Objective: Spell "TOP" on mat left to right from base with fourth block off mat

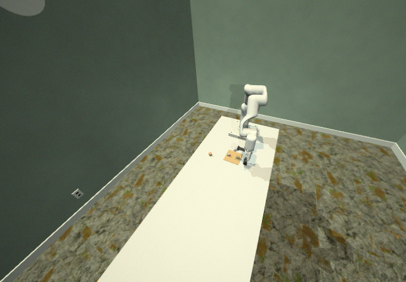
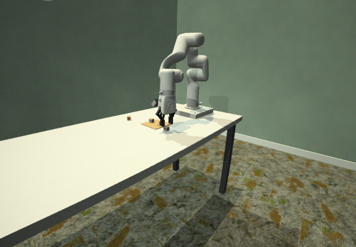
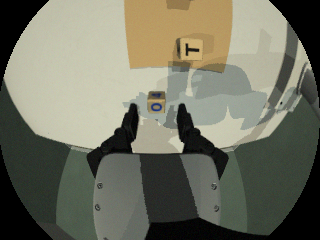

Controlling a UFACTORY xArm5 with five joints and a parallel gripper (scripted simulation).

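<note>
The tan mat is 1 cm behind my hand, 13 cm to the right of it and 5 cm below it.
</note>
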